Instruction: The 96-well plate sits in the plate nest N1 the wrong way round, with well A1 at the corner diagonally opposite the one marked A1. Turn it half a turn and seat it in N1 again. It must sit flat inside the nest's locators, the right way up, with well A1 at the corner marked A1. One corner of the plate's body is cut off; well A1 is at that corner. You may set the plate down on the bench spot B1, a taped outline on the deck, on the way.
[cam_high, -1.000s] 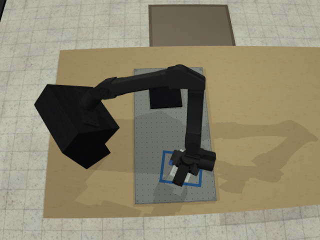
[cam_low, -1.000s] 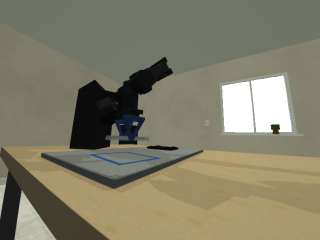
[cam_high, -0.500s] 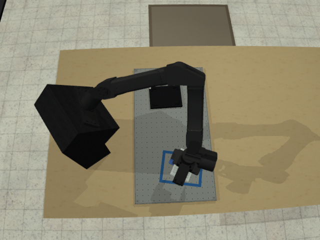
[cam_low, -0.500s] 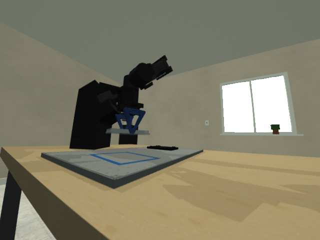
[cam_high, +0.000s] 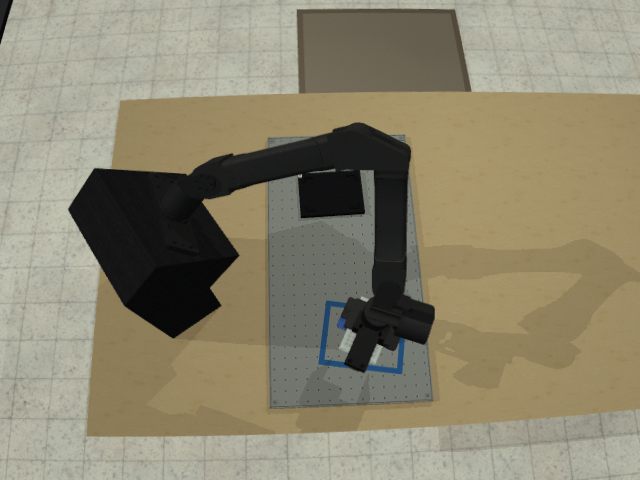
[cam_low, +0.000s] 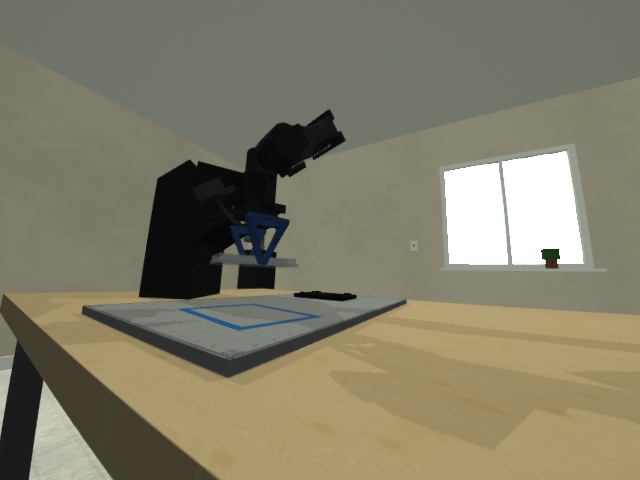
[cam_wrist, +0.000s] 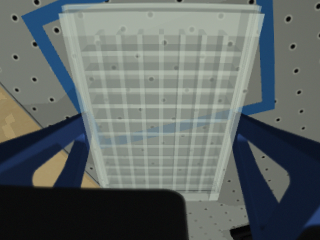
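Now: the clear 96-well plate right at my hand. From my hand the other things lie so: black plate nest N1: 37 cm to the left, 8 cm below, 6 cm behind; white A1 label: 42 cm to the left, 14 cm behind, 8 cm below.
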